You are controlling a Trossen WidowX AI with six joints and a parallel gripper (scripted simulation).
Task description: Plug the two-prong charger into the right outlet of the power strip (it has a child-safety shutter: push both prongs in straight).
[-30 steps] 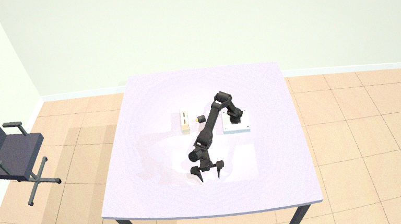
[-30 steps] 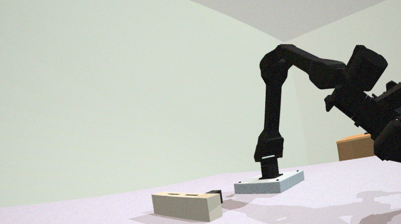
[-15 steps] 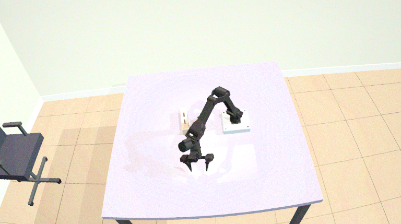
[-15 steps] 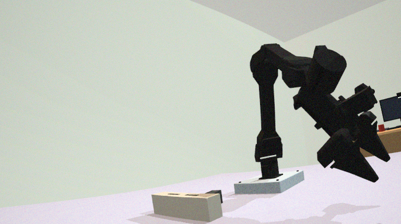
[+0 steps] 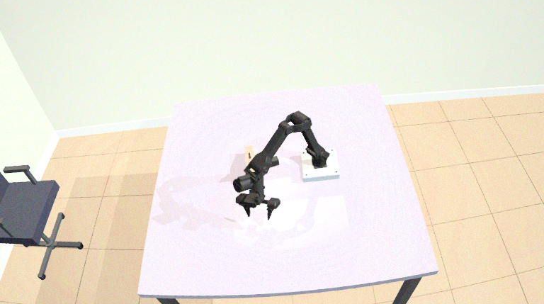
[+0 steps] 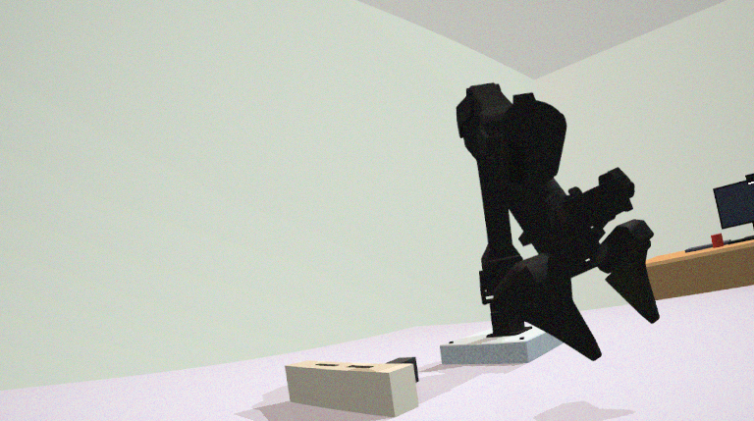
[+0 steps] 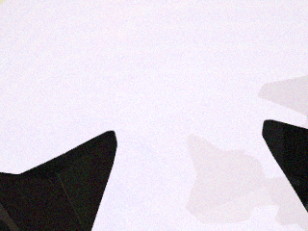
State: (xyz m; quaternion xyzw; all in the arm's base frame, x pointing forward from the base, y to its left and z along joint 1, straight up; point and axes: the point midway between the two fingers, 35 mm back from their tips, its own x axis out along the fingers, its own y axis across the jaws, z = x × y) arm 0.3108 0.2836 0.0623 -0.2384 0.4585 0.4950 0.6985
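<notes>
Right now my gripper tip is 36 cm to the left of the dark grey two-prong charger, 8 cm past it and 5 cm above it.
</notes>
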